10 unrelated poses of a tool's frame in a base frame.
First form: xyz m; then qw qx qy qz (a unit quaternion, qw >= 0).
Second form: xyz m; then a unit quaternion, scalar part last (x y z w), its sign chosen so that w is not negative. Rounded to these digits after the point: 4 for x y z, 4 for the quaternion.
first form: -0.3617 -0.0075 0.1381 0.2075 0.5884 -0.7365 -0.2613
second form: -0.3617 -0.0075 0.1381 0.5884 -0.7365 -0.2613 0.2075
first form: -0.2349 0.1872 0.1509 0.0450 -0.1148 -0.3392 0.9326
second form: -0.2349 0.1872 0.1509 -0.1148 -0.3392 0.9326 0.0450
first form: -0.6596 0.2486 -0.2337 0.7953 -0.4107 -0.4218 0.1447
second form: -0.6596 0.2486 -0.2337 -0.4107 -0.4218 0.1447 0.7953
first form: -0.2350 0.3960 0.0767 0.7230 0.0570 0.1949 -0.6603
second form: -0.2350 0.3960 0.0767 0.0570 0.1949 -0.6603 0.7230
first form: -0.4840 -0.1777 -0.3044 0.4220 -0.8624 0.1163 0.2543
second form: -0.4840 -0.1777 -0.3044 -0.8624 0.1163 0.2543 0.4220
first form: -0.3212 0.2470 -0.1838 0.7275 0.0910 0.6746 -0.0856
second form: -0.3212 0.2470 -0.1838 0.0910 0.6746 -0.0856 0.7275
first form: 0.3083 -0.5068 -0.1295 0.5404 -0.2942 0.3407 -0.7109
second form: 0.3083 -0.5068 -0.1295 -0.2942 0.3407 -0.7109 0.5404
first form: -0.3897 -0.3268 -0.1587 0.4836 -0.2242 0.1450 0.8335
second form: -0.3897 -0.3268 -0.1587 -0.2242 0.1450 0.8335 0.4836
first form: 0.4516 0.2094 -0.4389 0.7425 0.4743 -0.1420 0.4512
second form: 0.4516 0.2094 -0.4389 0.4743 -0.1420 0.4512 0.7425
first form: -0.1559 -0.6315 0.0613 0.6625 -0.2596 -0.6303 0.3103
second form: -0.1559 -0.6315 0.0613 -0.2596 -0.6303 0.3103 0.6625
